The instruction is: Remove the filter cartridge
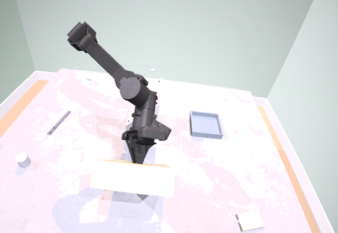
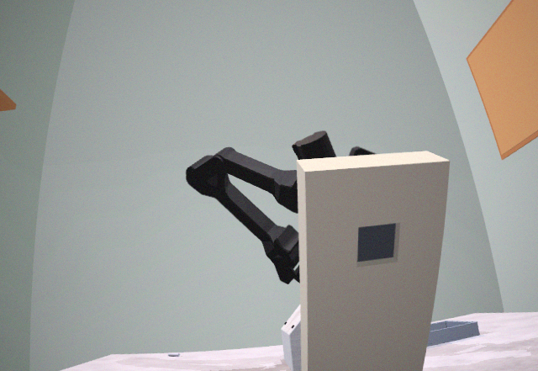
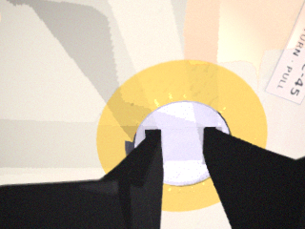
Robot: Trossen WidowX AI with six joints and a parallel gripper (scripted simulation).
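Right now the cream service panel is 4 cm behind my gripper tip and 8 cm below it. The rest, counted from my gripper tip: blue tray 44 cm behind, 25 cm to the left, 22 cm below; then filter cartridge 1 cm ahead, 1 cm below; then white pad 1 cm ahead, 41 cm to the left, 22 cm below.
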